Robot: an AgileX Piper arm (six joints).
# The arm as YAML. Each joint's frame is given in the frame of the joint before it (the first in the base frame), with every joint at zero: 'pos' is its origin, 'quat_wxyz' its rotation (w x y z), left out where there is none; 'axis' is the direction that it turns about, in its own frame. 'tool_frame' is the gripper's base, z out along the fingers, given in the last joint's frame.
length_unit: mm
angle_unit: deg
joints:
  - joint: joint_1
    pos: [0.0, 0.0, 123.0]
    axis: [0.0, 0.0, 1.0]
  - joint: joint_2
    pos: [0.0, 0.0, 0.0]
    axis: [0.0, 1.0, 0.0]
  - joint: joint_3
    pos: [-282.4, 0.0, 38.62]
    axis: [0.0, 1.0, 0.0]
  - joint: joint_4
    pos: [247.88, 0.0, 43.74]
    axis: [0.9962, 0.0, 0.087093]
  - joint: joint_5
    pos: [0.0, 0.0, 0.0]
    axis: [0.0, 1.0, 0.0]
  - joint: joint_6
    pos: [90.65, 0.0, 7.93]
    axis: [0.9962, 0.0, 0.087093]
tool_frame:
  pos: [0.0, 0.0, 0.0]
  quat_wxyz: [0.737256, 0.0, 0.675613, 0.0]
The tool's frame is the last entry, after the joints.
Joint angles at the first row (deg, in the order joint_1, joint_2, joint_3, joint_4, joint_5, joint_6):
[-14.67, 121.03, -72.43, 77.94, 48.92, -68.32]
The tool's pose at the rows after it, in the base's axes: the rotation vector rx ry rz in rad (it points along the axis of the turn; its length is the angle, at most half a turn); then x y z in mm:
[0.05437, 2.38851, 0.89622, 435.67, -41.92, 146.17]
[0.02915, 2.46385, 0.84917, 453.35, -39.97, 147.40]
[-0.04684, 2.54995, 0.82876, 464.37, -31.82, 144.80]
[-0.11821, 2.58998, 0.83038, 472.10, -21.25, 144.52]
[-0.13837, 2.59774, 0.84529, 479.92, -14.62, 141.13]
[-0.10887, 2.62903, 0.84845, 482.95, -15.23, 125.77]
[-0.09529, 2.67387, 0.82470, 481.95, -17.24, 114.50]
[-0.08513, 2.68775, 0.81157, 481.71, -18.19, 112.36]
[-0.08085, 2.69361, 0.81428, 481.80, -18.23, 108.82]
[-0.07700, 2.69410, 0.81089, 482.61, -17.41, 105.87]
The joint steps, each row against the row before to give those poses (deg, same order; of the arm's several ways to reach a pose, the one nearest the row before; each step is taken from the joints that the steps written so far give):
[0.79, 2.26, -7.97, -7.27, -0.94, 8.07]
[1.25, 2.90, -7.21, -9.04, 0.66, 9.00]
[1.60, 2.80, -5.89, -7.96, 3.19, 6.19]
[1.54, 1.92, -4.07, -3.59, 2.71, 2.56]
[0.91, 2.03, -3.09, -0.61, 1.18, 1.24]
[0.07, 2.26, -0.94, -0.70, -0.24, 1.28]
[0.00, 1.13, -0.04, -2.26, -0.23, 1.56]
[0.00, 0.18, -0.02, -0.94, -0.20, 0.89]
[0.00, 0.44, -0.04, 0.00, -0.04, 0.04]
[0.14, 0.39, -0.07, 0.07, -0.46, 0.00]

